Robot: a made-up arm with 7 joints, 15 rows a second.
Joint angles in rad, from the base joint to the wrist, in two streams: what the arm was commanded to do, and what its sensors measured. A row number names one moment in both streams.
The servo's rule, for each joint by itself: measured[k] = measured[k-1] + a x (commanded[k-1-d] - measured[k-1]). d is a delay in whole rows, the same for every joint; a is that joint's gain. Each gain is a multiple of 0.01, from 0.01 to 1. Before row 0 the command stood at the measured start. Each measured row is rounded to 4 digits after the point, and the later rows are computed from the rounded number. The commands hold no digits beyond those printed.
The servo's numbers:
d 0
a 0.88 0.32 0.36 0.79 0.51 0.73 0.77
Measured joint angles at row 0:
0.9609 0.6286 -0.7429 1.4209 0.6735 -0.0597 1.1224
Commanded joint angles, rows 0 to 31:
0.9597 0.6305 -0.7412 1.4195 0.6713 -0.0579 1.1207
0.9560 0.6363 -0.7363 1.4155 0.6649 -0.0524 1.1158
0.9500 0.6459 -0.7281 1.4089 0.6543 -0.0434 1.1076
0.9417 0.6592 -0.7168 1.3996 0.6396 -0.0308 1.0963
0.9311 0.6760 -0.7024 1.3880 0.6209 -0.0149 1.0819
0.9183 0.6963 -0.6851 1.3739 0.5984 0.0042 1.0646
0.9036 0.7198 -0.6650 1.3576 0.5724 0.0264 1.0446
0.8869 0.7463 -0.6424 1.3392 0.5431 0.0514 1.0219
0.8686 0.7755 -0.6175 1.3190 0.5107 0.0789 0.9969
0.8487 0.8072 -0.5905 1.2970 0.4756 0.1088 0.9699
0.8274 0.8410 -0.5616 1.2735 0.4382 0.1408 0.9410
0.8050 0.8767 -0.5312 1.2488 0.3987 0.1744 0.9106
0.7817 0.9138 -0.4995 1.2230 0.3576 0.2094 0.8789
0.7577 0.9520 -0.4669 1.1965 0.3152 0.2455 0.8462
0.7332 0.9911 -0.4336 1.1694 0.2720 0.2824 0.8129
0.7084 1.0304 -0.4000 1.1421 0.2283 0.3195 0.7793
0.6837 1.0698 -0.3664 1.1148 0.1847 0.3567 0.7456
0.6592 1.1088 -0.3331 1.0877 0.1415 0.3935 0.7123
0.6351 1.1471 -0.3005 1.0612 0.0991 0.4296 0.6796
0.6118 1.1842 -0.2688 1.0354 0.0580 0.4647 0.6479
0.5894 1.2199 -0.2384 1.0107 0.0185 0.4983 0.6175
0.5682 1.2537 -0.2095 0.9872 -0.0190 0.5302 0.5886
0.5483 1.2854 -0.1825 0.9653 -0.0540 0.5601 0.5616
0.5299 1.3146 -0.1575 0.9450 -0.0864 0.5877 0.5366
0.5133 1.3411 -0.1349 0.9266 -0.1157 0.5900 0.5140
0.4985 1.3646 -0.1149 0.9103 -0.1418 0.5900 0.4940
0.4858 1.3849 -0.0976 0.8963 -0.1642 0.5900 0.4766
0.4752 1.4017 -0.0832 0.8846 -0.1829 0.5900 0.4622
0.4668 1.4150 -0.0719 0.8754 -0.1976 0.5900 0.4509
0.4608 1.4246 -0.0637 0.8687 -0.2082 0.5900 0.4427
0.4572 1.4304 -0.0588 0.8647 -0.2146 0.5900 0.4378
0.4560 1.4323 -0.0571 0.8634 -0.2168 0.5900 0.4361
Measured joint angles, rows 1 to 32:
0.9598 0.6292 -0.7423 1.4198 0.6724 -0.0584 1.1211
0.9565 0.6315 -0.7401 1.4164 0.6686 -0.0540 1.1170
0.9508 0.6361 -0.7358 1.4105 0.6613 -0.0463 1.1098
0.9428 0.6435 -0.7290 1.4019 0.6502 -0.0350 1.0994
0.9325 0.6539 -0.7194 1.3909 0.6353 -0.0203 1.0859
0.9200 0.6675 -0.7071 1.3775 0.6165 -0.0024 1.0695
0.9056 0.6842 -0.6919 1.3618 0.5940 0.0186 1.0503
0.8891 0.7041 -0.6741 1.3439 0.5680 0.0425 1.0284
0.8711 0.7269 -0.6537 1.3242 0.5388 0.0691 1.0041
0.8514 0.7526 -0.6309 1.3027 0.5066 0.0981 0.9778
0.8303 0.7809 -0.6060 1.2796 0.4717 0.1293 0.9495
0.8080 0.8116 -0.5791 1.2553 0.4345 0.1622 0.9195
0.7849 0.8443 -0.5504 1.2298 0.3953 0.1967 0.8882
0.7610 0.8788 -0.5203 1.2035 0.3544 0.2323 0.8559
0.7365 0.9147 -0.4891 1.1766 0.3124 0.2689 0.8228
0.7118 0.9517 -0.4570 1.1493 0.2695 0.3058 0.7893
0.6871 0.9895 -0.4244 1.1220 0.2263 0.3430 0.7557
0.6625 1.0277 -0.3915 1.0949 0.1831 0.3799 0.7223
0.6384 1.0659 -0.3587 1.0683 0.1403 0.4162 0.6894
0.6150 1.1038 -0.3263 1.0423 0.0983 0.4516 0.6574
0.5925 1.1410 -0.2947 1.0173 0.0576 0.4857 0.6267
0.5711 1.1771 -0.2640 0.9935 0.0185 0.5182 0.5974
0.5510 1.2118 -0.2347 0.9712 -0.0185 0.5488 0.5698
0.5324 1.2447 -0.2069 0.9505 -0.0531 0.5772 0.5442
0.5156 1.2755 -0.1810 0.9316 -0.0850 0.5865 0.5209
0.5006 1.3040 -0.1572 0.9148 -0.1140 0.5891 0.5002
0.4876 1.3299 -0.1357 0.9002 -0.1396 0.5898 0.4820
0.4767 1.3529 -0.1168 0.8879 -0.1617 0.5899 0.4668
0.4680 1.3728 -0.1006 0.8780 -0.1800 0.5900 0.4546
0.4617 1.3894 -0.0873 0.8707 -0.1944 0.5900 0.4454
0.4577 1.4025 -0.0770 0.8660 -0.2047 0.5900 0.4395
0.4562 1.4120 -0.0698 0.8639 -0.2109 0.5900 0.4369

